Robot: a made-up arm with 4 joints. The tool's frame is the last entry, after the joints. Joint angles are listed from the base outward. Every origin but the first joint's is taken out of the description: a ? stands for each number. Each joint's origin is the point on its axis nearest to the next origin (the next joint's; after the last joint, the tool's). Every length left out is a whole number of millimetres.
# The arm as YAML. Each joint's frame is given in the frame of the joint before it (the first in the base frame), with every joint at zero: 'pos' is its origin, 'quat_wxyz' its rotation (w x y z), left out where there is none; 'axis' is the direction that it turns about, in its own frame. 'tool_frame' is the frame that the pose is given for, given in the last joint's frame.
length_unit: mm
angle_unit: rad
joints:
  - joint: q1
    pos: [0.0, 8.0, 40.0]
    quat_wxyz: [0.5, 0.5, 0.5, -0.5]
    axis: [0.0, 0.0, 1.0]
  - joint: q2
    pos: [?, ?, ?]
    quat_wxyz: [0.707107, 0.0, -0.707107, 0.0]
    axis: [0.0, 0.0, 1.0]
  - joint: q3
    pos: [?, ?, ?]
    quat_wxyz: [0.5, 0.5, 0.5, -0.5]
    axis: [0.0, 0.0, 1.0]
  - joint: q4
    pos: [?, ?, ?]
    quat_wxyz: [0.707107, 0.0, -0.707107, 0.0]
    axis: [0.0, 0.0, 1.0]
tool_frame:
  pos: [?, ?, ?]
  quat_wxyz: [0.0, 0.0, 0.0, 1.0]
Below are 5 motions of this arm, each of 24 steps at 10 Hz.
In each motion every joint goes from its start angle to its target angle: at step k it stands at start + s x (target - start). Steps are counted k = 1, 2, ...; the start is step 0. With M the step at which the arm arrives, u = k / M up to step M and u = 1 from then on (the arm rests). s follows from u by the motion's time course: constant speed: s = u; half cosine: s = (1 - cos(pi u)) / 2; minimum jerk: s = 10 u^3 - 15 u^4 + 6 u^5.
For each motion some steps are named. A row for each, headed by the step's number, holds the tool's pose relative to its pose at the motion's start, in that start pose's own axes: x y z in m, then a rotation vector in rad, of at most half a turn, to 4 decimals.
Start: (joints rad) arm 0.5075 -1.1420 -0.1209 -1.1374
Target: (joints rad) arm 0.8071 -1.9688 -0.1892 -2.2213
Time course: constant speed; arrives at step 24
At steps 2, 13, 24:
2: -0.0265 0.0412 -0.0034 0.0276 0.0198 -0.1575
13: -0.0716 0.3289 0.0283 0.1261 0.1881 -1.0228
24: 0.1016 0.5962 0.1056 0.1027 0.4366 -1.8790

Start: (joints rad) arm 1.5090 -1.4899 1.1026 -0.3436
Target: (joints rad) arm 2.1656 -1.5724 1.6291 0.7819
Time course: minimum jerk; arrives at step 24
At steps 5, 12, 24:
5: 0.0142 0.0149 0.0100 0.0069 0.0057 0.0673
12: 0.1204 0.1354 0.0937 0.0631 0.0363 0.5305
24: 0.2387 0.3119 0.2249 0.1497 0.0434 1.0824

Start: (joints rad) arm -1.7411 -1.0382 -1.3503 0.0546
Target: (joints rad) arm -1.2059 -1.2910 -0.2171 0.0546
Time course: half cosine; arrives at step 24
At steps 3, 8, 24:
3: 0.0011 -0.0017 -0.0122 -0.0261 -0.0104 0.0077
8: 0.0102 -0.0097 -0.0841 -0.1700 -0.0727 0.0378
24: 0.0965 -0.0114 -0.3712 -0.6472 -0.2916 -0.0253

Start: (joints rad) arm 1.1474 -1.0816 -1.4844 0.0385
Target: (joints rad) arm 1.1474 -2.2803 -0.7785 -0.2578
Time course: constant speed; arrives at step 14
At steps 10, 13, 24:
10: -0.0628 0.1036 -0.1817 -0.4197 -0.8516 -0.4828
13: -0.0217 0.1218 -0.2370 -0.4867 -1.1036 -0.6966
24: -0.0024 0.1259 -0.2515 -0.5015 -1.1858 -0.7741

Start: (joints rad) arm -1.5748 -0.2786 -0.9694 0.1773
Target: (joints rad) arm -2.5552 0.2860 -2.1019 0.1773
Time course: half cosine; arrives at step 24
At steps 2, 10, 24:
2: -0.0022 0.0021 0.0069 0.0175 0.0141 -0.0080
10: -0.0243 0.0453 0.1338 0.4033 0.2627 -0.2537
24: -0.0389 0.1460 0.2716 1.0969 0.3935 -1.0232

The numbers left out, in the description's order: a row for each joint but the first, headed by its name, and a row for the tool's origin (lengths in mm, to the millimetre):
q2: 402.0 -394.0 0.0
q3: -11.0 42.0 0.0
q4: -183.0 -377.0 0.0
tool: 91.0 253.0 0.0

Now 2 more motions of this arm.
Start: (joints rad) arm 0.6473 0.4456 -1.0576 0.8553
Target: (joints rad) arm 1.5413 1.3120 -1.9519 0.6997
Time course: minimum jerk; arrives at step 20
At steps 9, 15, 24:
9: -0.0091 -0.1602 -0.0061 0.2684 0.0521 0.3311
15: 0.0770 -0.3648 0.0018 0.5583 0.3645 0.4863
24: 0.1052 -0.4044 0.0057 0.6007 0.4517 0.4771

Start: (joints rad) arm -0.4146 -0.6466 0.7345 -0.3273
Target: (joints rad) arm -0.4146 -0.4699 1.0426 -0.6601
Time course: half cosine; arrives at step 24
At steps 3, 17, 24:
3: -0.0053 0.0020 -0.0026 -0.0096 -0.0081 -0.0077
17: -0.1058 0.0374 -0.0777 -0.1737 -0.2069 -0.1729
24: -0.1281 0.0445 -0.1040 -0.2057 -0.2673 -0.2178

